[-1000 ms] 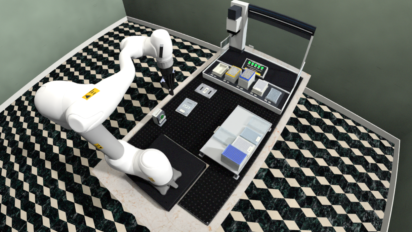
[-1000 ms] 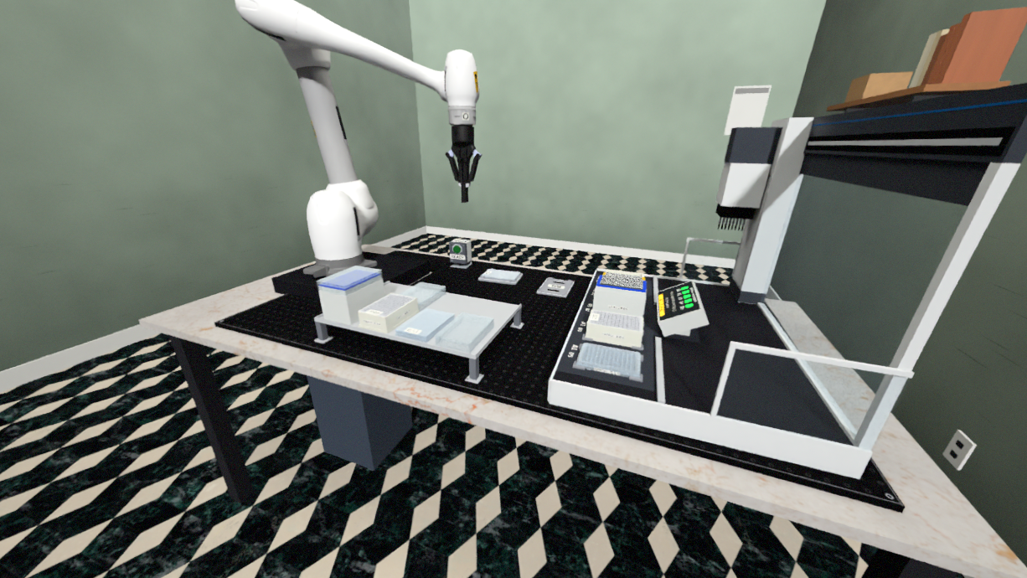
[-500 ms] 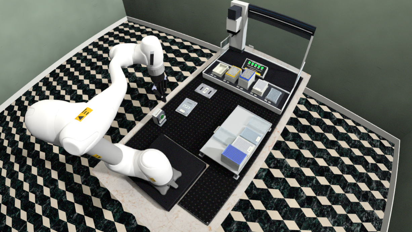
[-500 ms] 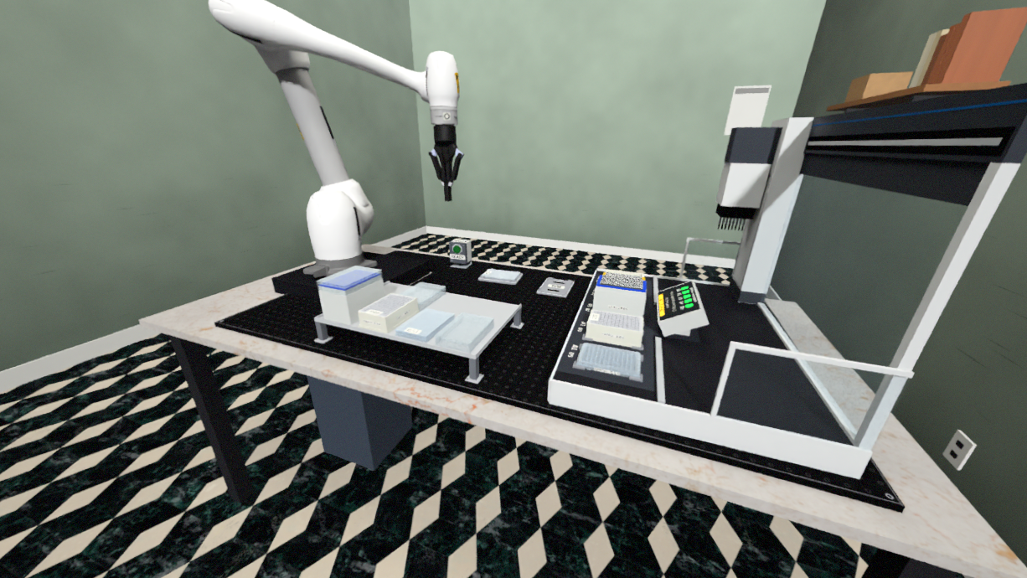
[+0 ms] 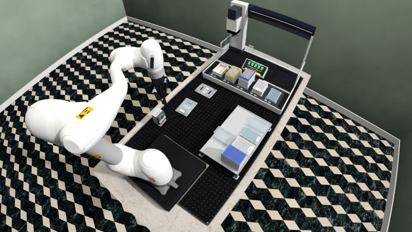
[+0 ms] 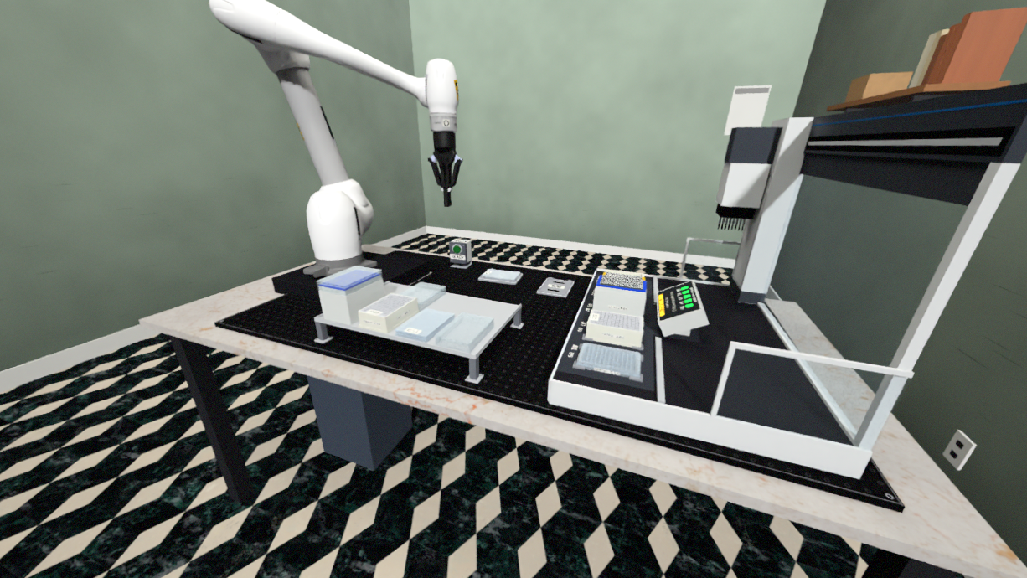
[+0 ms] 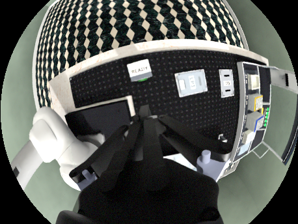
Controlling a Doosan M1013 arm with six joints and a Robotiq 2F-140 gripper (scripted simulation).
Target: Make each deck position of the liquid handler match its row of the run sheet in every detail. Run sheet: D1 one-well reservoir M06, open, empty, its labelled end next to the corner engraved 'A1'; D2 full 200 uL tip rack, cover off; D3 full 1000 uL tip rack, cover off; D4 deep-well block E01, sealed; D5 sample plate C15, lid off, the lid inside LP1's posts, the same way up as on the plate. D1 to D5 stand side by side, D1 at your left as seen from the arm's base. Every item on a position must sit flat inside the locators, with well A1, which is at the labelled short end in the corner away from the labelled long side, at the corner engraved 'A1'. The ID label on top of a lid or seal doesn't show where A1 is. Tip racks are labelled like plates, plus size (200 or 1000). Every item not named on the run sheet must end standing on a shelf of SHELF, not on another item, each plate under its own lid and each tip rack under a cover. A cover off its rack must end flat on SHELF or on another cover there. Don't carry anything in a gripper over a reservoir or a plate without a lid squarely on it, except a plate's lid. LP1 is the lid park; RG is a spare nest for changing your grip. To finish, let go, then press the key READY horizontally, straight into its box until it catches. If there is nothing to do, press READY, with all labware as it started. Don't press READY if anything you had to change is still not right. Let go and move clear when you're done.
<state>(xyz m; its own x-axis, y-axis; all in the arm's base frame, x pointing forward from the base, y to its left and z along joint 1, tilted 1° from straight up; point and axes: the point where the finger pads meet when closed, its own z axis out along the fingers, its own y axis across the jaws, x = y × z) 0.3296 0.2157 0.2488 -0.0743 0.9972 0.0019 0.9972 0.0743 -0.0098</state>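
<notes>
Right now the ready key is 210 mm below my hand and 60 mm to the left of it. Round my hand: ready key box (230 mm below, 80 mm to the left, 10 mm behind); then clear lid (280 mm below, 200 mm ahead, 20 mm to the left); then grey RG nest (420 mm ahead, 290 mm below).
</notes>
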